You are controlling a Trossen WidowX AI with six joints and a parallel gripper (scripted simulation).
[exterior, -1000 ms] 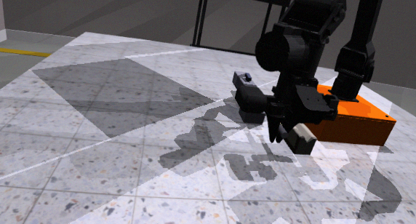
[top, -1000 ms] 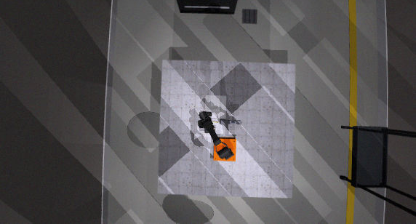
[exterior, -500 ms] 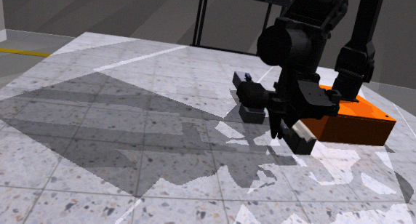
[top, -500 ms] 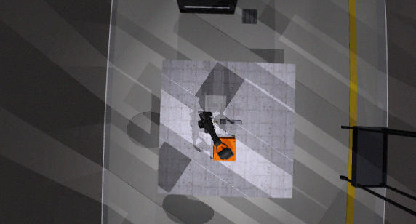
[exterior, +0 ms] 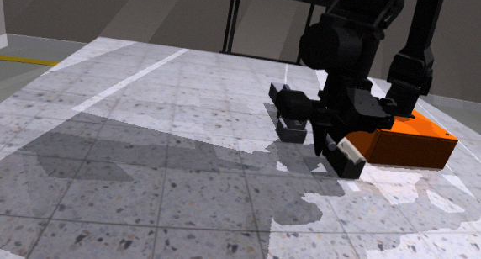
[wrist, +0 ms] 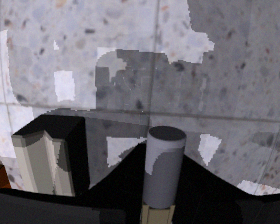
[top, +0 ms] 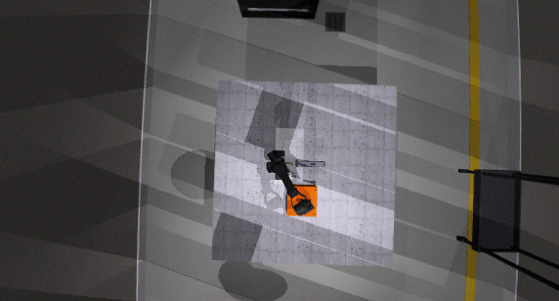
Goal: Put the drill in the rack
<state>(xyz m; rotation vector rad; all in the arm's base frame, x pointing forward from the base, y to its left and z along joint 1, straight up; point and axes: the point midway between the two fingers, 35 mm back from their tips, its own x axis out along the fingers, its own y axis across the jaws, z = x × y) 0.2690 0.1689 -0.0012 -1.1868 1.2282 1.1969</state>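
My gripper tip is 70 mm past the rack, 30 mm to the left of it and 20 mm above it. From my gripper tip the other things lie so: key (230 mm to the right, 10 mm above); block housing (200 mm to the right); drill (40 mm to the right, 30 mm above).
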